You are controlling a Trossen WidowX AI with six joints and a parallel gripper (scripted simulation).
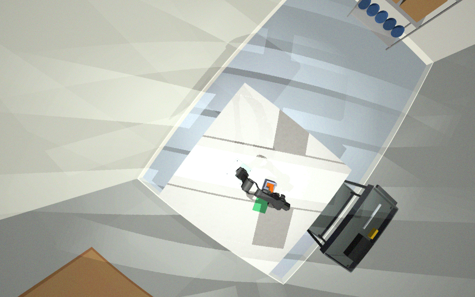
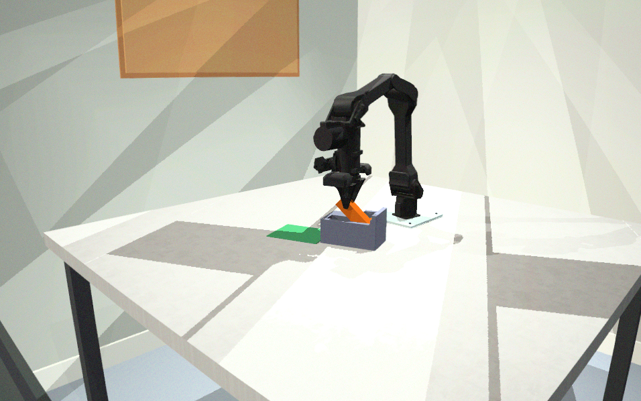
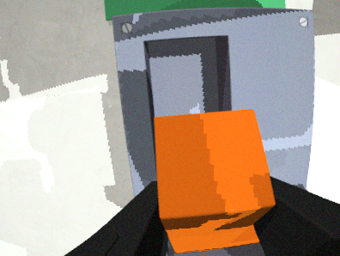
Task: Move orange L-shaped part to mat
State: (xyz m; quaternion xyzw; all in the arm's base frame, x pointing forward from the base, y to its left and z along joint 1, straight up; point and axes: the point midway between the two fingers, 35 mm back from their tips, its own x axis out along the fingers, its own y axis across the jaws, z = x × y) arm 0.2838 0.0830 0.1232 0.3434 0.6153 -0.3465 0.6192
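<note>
The green mat is 60 mm ahead of my gripper tip, 130 mm to the right of it and 110 mm below it. The rest, counted from my gripper tip: orange L-shaped part 30 mm behind, 20 mm to the left, 30 mm below.
</note>
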